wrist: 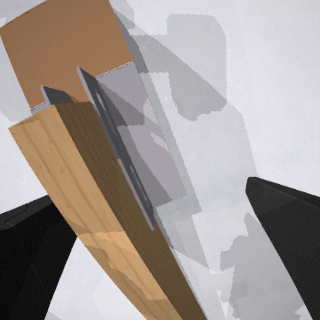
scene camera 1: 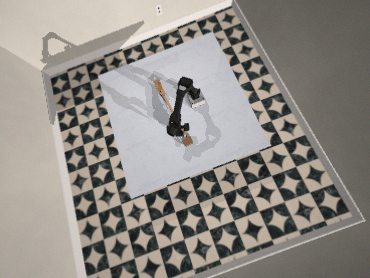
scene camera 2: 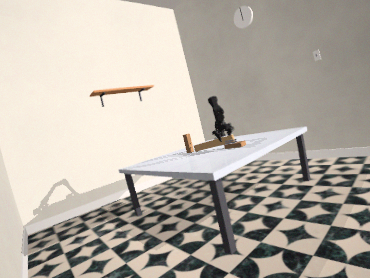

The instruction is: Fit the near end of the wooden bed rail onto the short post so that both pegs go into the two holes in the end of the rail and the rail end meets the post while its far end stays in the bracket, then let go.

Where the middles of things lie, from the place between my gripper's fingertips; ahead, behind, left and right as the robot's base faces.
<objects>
The grey metal bracket [wrist: 118, 97] is 3 cm behind my hand, 2 cm to the left of it and 2 cm below it. Round my hand: wooden bed rail [wrist: 64, 144]: 1 cm behind, 16 cm to the right, 1 cm below.
</objects>
